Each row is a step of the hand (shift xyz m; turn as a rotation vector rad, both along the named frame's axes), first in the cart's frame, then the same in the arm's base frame.
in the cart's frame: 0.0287 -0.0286 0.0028 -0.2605 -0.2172 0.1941
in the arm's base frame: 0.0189 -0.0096 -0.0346 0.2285 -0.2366 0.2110
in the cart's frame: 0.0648 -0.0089 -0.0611 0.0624 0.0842 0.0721
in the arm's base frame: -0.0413 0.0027 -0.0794 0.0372 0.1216 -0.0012
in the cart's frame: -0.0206 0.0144 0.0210 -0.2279 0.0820 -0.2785
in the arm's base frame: 0.0096 0.0092 0.0299 -0.3165 -0.1270 0.1411
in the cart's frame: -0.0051 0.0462 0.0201 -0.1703 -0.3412 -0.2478
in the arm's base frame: -0.0027 0.0424 0.0276 -0.0991 -0.4406 -0.0532
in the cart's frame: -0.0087 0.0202 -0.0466 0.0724 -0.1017 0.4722
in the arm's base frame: -0.0515 -0.0024 0.0002 0.4751 0.1019 0.0495
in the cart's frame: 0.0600 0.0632 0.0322 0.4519 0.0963 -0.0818
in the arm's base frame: 0.0103 0.0903 -0.0194 -0.0487 0.2609 -0.3869
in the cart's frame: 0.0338 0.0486 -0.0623 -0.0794 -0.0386 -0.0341
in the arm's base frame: -0.0715 0.0356 -0.0317 -0.0253 -0.0795 0.0447
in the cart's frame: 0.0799 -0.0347 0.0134 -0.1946 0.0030 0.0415
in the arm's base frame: 0.0384 0.0124 -0.0783 0.0075 -0.0736 0.1848
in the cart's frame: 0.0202 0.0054 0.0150 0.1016 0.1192 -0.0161
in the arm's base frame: 0.0140 0.0186 -0.0110 -0.0508 0.1401 -0.0509
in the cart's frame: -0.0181 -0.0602 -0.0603 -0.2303 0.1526 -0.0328
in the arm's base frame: -0.0305 -0.0776 -0.0251 -0.1281 0.0097 0.2468
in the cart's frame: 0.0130 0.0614 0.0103 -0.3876 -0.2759 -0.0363
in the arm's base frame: -0.0153 0.0601 0.0142 0.0299 -0.4181 0.2280
